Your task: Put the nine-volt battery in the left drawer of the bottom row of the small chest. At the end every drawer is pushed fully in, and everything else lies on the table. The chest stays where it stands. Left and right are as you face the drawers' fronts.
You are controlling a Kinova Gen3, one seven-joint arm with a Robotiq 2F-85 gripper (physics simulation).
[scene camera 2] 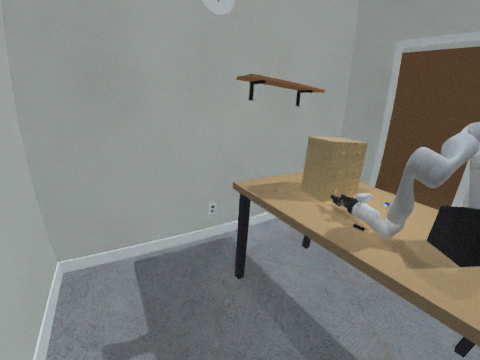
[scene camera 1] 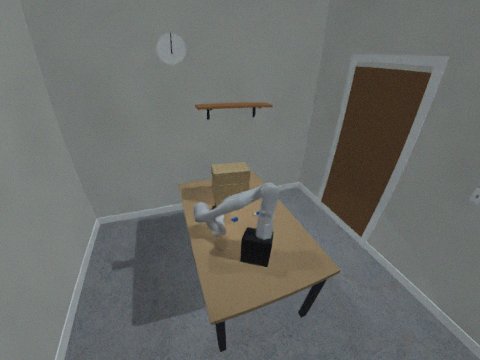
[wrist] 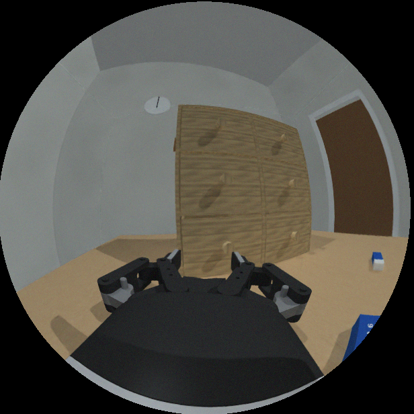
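Pixels of known places: gripper, fingertip midpoint: (scene camera 2: 336, 195) (scene camera 1: 220, 203); arm's base, link origin: (scene camera 1: 262, 235).
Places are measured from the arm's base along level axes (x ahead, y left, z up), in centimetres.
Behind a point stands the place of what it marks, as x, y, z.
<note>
The small wooden chest (scene camera 1: 231, 169) {63.6, -13.3, 13.2} (scene camera 2: 320, 165) {69.1, 1.2, -0.3} (wrist: 262, 200) has two columns of three drawers; the fronts look flush or nearly so. The left drawer of the bottom row (wrist: 200, 232) has a round knob (wrist: 227, 246). My gripper (scene camera 1: 214, 207) {57.4, 1.0, -13.5} (scene camera 2: 334, 198) {57.4, 1.0, -13.5} (wrist: 205, 258) is partly open and empty, low in front of that drawer, with the knob toward the right finger in the wrist view. A blue block (scene camera 1: 234, 219) {37.6, -1.8, -17.1} (wrist: 361, 332) with white characters, probably the nine-volt battery, lies on the table, cut off at the wrist view's lower right.
A small blue-and-white block (scene camera 1: 257, 213) {35.3, -23.0, -17.9} (scene camera 2: 386, 204) {35.7, -23.6, -17.9} (wrist: 377, 261) lies on the table (scene camera 1: 280, 280) {-22.6, 0.8, -18.8} (scene camera 2: 285, 202) {75.9, 19.7, -18.8} (wrist: 330, 280), right of the chest front. A small black object (scene camera 2: 359, 227) {39.3, 17.0, -17.8} lies near the table's edge, below the arm. A wall shelf (scene camera 1: 233, 105) (scene camera 2: 280, 83) hangs behind the chest.
</note>
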